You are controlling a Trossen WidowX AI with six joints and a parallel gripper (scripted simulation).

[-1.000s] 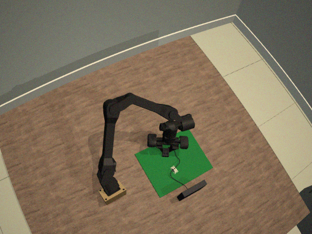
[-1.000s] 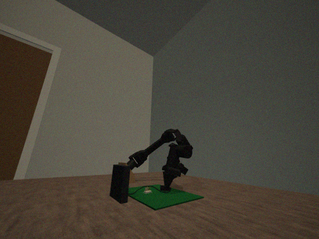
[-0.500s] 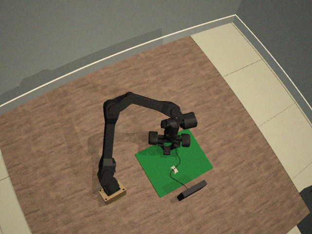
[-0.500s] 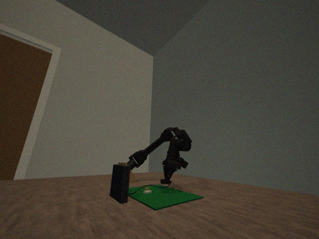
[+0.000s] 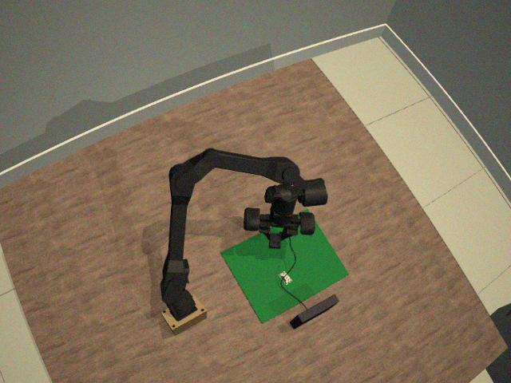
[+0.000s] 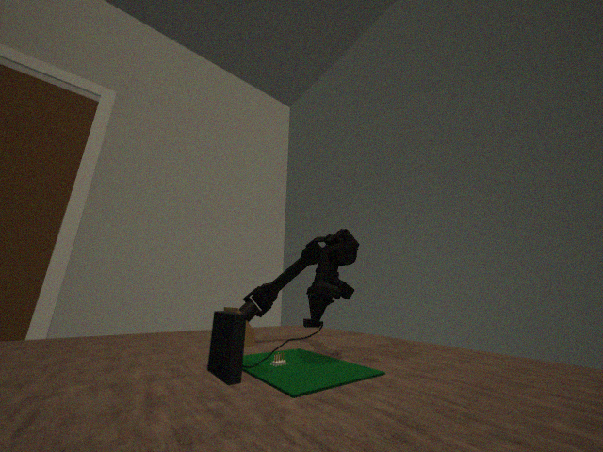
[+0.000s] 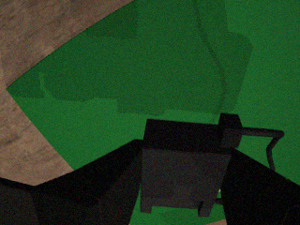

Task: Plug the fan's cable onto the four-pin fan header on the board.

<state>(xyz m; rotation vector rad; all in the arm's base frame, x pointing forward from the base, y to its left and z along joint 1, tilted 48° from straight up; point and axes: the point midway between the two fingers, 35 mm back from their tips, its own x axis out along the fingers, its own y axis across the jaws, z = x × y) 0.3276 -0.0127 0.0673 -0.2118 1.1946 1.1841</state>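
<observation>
Right now the green board is 100 mm below my gripper tip, 70 mm to the right of it and 10 mm ahead of it. Round my gripper tip: black fan (230 mm to the right, 30 mm below, 30 mm behind); then black fan plug (10 mm to the right); then white four-pin fan header (100 mm to the right, 90 mm below, 20 mm behind).
</observation>
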